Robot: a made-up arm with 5 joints.
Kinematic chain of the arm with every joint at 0, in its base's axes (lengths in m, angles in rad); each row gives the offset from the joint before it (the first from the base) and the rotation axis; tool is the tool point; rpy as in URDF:
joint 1: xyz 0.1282 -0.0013 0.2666 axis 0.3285 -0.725 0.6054
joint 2: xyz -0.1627 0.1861 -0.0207 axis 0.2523 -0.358 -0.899
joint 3: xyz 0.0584 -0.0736 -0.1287 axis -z
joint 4: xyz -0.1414 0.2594 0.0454 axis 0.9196 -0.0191 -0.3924
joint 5: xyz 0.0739 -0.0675 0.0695 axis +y
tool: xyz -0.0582 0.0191 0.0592 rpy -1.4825 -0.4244 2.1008
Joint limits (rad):
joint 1: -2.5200..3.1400
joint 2: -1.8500..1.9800
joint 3: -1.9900..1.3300
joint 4: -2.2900..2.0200
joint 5: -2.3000..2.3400
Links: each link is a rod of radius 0.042 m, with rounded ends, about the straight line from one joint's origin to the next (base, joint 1, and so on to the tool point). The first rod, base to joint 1, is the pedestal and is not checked.
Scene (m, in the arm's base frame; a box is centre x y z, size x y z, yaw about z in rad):
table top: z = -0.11
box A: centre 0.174 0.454 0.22 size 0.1 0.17 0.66 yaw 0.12
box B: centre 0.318 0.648 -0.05 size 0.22 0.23 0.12 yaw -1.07
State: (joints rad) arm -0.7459 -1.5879 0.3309 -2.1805 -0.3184
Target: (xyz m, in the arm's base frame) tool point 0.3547 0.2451 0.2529
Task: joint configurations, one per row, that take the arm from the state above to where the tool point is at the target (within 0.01 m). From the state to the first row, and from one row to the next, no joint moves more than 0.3 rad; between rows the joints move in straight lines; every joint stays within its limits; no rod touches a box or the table.
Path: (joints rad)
1: -0.8994 -1.6534 0.0625 -2.0549 -0.1313
2: -1.0530 -1.7190 -0.2059 -1.9294 0.0557
3: -1.2065 -1.7845 -0.4743 -1.8038 0.2428
4: -1.3601 -1.8500 -0.7427 -1.6783 0.4298
5: -1.6501 -1.8445 -0.6678 -1.7419 0.2705
6: -1.9400 -1.8389 -0.5929 -1.8056 0.1112
7: -2.2300 -1.8334 -0.5180 -1.8692 -0.0481
8: -2.5200 -1.8278 -0.4431 -1.9328 -0.2074
9: -2.4843 -1.8288 -0.3725 -1.7953 -0.4591
10: -2.4486 -1.8297 -0.3019 -1.6577 -0.7109
11: -2.4129 -1.8306 -0.2314 -1.5202 -0.9626
12: -2.3772 -1.8316 -0.1608 -1.3826 -1.2143

